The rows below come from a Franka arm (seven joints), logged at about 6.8 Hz.
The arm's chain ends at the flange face. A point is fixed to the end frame.
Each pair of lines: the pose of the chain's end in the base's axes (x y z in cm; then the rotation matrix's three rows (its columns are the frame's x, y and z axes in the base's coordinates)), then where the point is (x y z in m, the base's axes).
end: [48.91 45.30 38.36], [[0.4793 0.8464 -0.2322], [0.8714 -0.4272 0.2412], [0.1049 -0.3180 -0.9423]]
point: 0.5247 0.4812 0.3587
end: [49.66 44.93 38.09], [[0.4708 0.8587 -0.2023], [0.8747 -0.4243 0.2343], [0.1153 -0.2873 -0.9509]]
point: 0.5328 0.4775 0.3570
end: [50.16 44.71 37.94], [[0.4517 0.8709 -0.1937], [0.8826 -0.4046 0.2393], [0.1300 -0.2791 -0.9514]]
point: 0.5376 0.4763 0.3563
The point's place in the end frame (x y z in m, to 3 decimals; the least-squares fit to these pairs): 0.039 0.026 0.022
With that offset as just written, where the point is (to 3 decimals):
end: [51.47 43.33 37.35], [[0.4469 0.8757 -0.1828], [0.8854 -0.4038 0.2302], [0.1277 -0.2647 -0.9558]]
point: 0.551 0.462 0.351
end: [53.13 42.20 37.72], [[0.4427 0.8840 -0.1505], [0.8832 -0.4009 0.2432], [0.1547 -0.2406 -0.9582]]
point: 0.568 0.451 0.356
